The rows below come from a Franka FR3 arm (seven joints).
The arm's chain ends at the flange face. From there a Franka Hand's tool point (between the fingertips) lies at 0.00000 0.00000 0.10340 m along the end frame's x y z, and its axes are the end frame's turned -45 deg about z.
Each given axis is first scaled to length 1.
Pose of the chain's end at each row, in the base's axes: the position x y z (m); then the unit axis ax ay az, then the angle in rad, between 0 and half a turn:
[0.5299 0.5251 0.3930 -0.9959 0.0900 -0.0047 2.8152]
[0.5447 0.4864 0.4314 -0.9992 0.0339 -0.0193 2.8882]
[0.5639 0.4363 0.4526 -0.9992 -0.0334 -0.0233 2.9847]
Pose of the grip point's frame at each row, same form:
[0.5338 0.5580 0.2951 -0.9524 -0.2973 -0.0672 2.8438]
[0.5495 0.5122 0.3314 -0.9343 -0.3504 -0.0664 2.9223]
[0.5681 0.4526 0.3506 -0.9094 -0.4128 -0.0516 3.0145]

